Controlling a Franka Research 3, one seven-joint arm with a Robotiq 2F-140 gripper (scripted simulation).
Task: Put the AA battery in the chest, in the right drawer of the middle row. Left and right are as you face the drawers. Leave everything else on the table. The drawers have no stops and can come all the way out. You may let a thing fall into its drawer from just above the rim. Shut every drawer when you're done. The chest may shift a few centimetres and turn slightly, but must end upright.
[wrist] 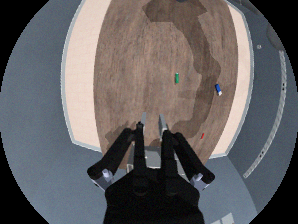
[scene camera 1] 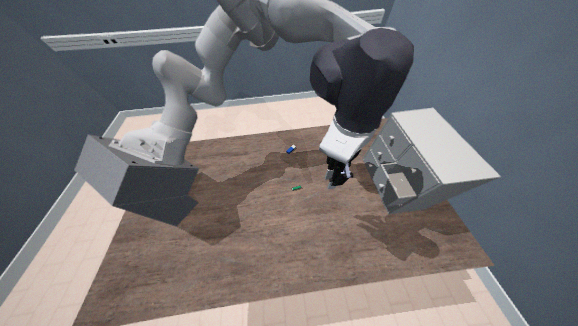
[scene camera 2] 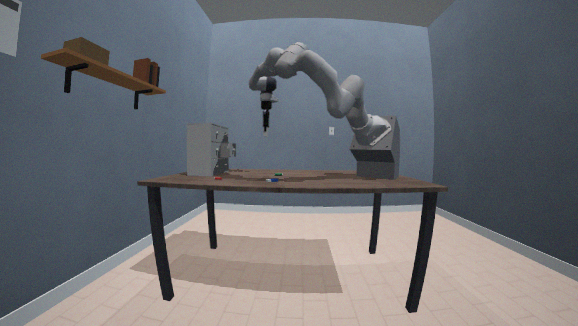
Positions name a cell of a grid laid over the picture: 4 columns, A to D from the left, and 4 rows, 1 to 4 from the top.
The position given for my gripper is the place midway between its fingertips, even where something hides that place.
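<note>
There is a grey chest (scene camera 1: D3) in the scene, and scene camera 2 shows the chest as well (scene camera 2: B2). My own gripper (wrist: C3) is visible to me too.
</note>
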